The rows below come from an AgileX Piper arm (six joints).
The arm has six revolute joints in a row. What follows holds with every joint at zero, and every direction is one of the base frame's. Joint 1 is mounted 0.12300 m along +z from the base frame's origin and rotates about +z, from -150.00 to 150.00 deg. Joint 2 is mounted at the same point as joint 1 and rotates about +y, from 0.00 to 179.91 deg. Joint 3 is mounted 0.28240 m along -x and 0.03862 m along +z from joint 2 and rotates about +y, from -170.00 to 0.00 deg. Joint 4 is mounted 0.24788 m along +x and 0.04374 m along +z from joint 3 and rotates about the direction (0.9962, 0, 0.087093), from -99.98 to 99.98 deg. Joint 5 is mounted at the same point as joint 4 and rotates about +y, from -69.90 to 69.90 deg. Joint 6 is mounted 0.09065 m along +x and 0.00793 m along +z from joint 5 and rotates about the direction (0.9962, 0, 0.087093), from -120.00 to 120.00 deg. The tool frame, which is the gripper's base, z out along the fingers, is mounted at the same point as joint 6; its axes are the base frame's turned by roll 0.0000, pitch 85.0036 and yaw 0.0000 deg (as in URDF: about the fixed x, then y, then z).
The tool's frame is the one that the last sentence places.
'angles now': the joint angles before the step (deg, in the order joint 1, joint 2, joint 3, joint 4, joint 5, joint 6). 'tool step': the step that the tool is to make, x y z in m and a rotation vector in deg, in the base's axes. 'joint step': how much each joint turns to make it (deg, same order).
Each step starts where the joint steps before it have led.
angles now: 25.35 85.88 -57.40 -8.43 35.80 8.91
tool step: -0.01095 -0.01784 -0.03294 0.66 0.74 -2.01
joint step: -2.63 -0.59 8.65 0.29 -7.71 0.27
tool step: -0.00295 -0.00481 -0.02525 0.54 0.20 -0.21
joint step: -0.95 1.91 4.53 0.09 -6.53 -0.04
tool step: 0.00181 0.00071 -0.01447 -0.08 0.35 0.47
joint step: -0.11 2.30 1.29 -0.28 -3.27 -0.05
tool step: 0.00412 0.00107 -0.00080 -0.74 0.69 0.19
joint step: -0.02 1.02 -1.19 -0.37 1.09 -0.09
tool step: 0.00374 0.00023 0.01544 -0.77 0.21 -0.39
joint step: 0.00 -1.21 -2.91 -0.23 4.65 -0.01
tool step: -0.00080 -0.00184 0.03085 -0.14 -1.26 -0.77
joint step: 0.00 -3.69 -3.63 -0.06 6.28 -0.01
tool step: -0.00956 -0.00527 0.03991 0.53 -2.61 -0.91
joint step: 0.00 -5.66 -3.43 -0.03 6.55 0.00
